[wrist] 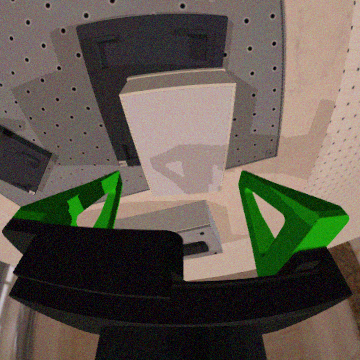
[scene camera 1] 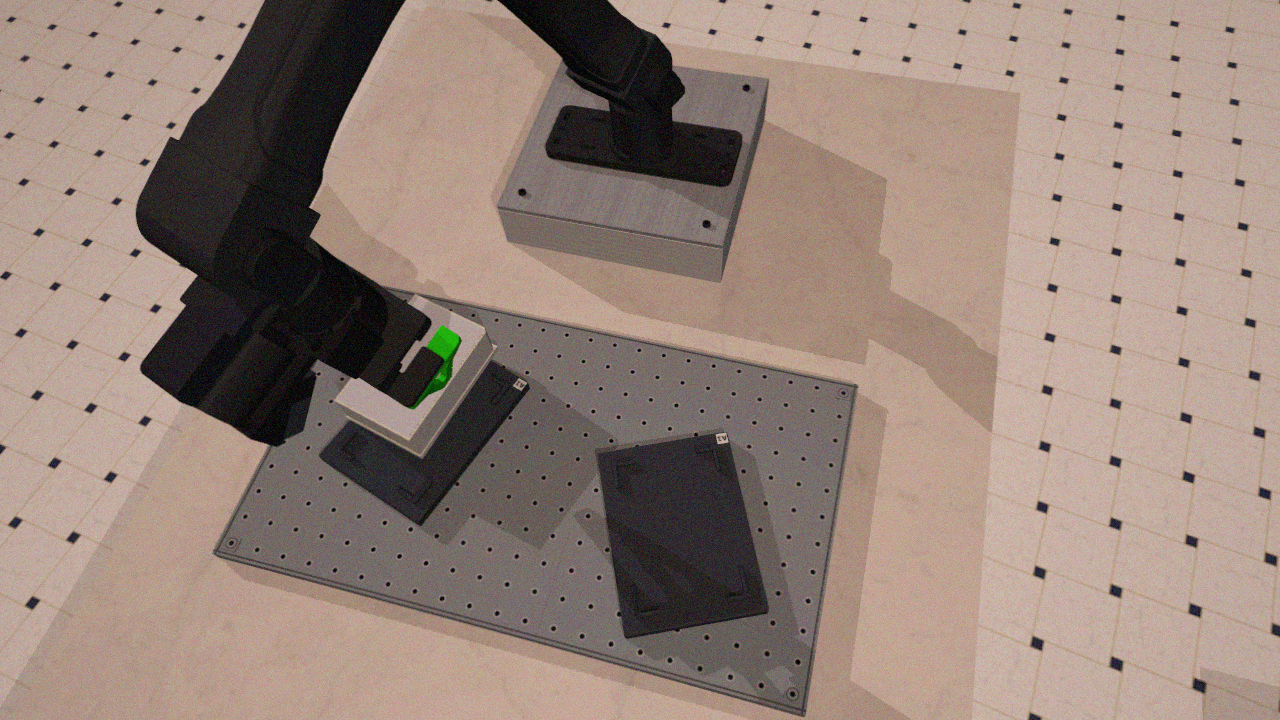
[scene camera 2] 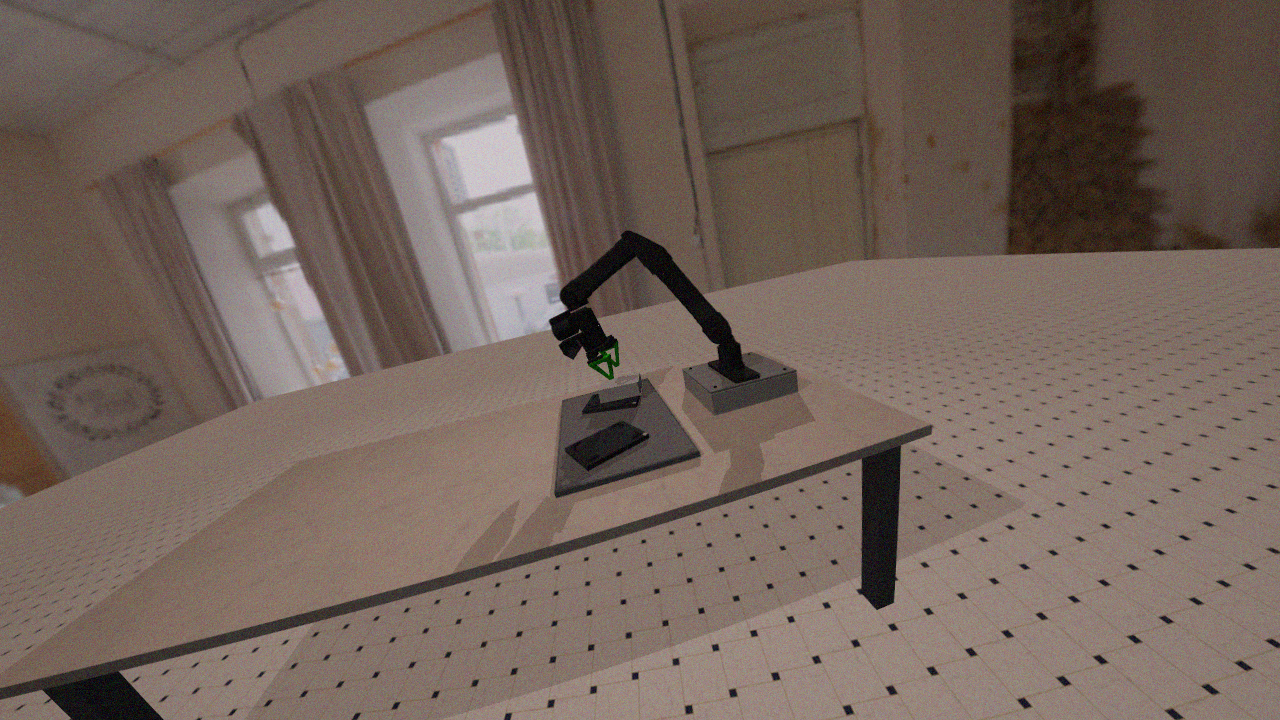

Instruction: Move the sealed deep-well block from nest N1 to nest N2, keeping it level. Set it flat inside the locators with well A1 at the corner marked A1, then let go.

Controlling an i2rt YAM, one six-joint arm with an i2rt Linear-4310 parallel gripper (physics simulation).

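Places are measured from the arm's base along level axes (x ahead, y left, z up), in metres.
Pixels of known places: gripper, fingertip midpoint: (wrist: 179, 177) (scene camera 1: 402, 353) (scene camera 2: 614, 372); arm's base, link origin: (scene camera 1: 643, 148) (scene camera 2: 731, 370).
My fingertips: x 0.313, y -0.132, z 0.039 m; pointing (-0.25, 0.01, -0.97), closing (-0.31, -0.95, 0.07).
Note:
Ahead of a thing's pixels: the offset from my fingertips to its top centre. "*": to the spot under its first point.
The pale deep-well block @(0.007 m back, 0.003 m right, 0.028 m down) (scene camera 1: 384, 416) (scene camera 2: 622, 391) (wrist: 180, 120) is over the left dark nest @(0.025 m ahead, 0.010 m left, 0.070 m down) (scene camera 1: 465, 429) (wrist: 150, 30), offset from it, with much of the nest uncovered. Whether it rests flat is hard to tell. My gripper (scene camera 1: 436, 367) (scene camera 2: 605, 360) (wrist: 179, 177) is open above the block, its green fingertips spread wider than the block and apart from it in the wrist view. The right nest @(0.069 m ahead, 0.265 m left, 0.070 m down) (scene camera 1: 689, 519) (scene camera 2: 606, 444) (wrist: 20, 165) holds no block; its corner locators and white A1 tag @(* 0.022 m back, 0.283 m left, 0.076 m down) (scene camera 1: 721, 438) show. The left nest's A1 tag @(* 0.031 m back, 0.085 m left, 0.076 m down) (scene camera 1: 520, 384) also shows.
Both nests stand on a grey perforated plate @(0.037 m ahead, 0.134 m left, 0.087 m down) (scene camera 1: 528, 573) (scene camera 2: 666, 438). The metal arm base (scene camera 1: 617, 232) (scene camera 2: 756, 391) stands behind the plate. The table edge (scene camera 2: 447, 580) runs along the front in scene camera 2. Arm shadows fall over the plate.

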